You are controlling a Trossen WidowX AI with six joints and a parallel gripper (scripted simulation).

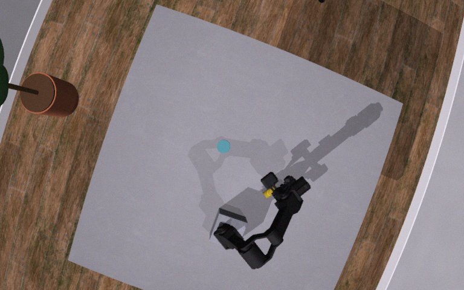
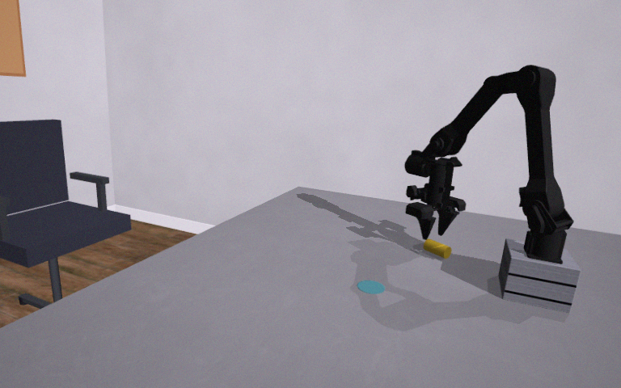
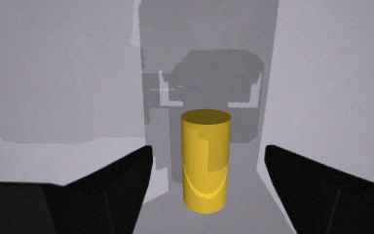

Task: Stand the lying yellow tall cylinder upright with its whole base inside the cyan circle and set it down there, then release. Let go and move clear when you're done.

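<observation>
Right now the yellow cylinder is 2 cm behind my hand, 1 cm to the left of it and 6 cm below it. Also, from my hand: cyan circle (10 cm ahead, 28 cm to the left, 8 cm below).
</observation>
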